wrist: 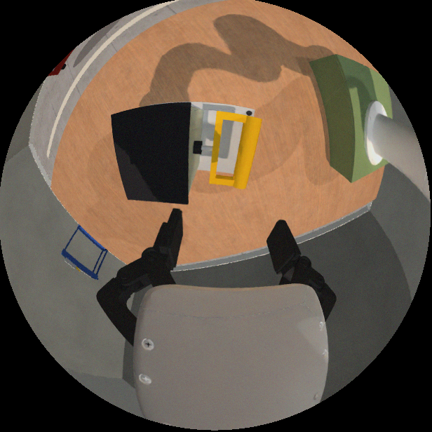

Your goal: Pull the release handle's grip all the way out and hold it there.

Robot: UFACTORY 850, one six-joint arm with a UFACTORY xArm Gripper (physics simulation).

Scene:
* my gripper: 229,226
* grey base plate: 230,135

